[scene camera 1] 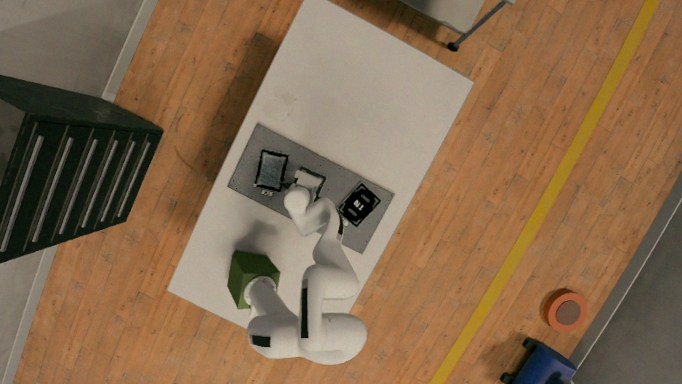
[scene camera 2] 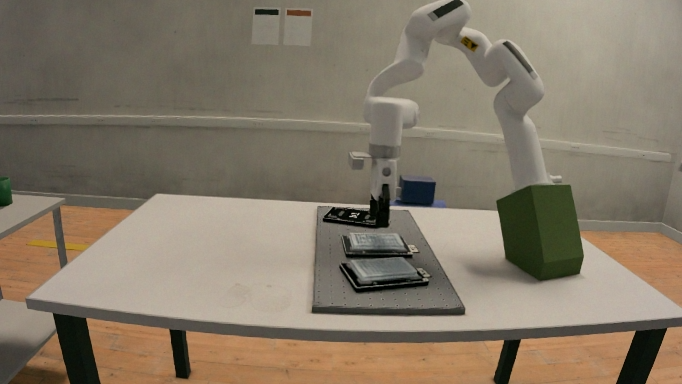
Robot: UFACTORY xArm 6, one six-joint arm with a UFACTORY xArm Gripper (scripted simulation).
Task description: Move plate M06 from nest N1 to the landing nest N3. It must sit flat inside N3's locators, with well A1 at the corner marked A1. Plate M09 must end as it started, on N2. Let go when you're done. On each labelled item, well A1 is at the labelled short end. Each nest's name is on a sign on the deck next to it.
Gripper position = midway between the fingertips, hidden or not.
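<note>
A plate M09 (scene camera 2: 376,270) is visible in the scene, and so is the gripper (scene camera 2: 378,221).
</note>
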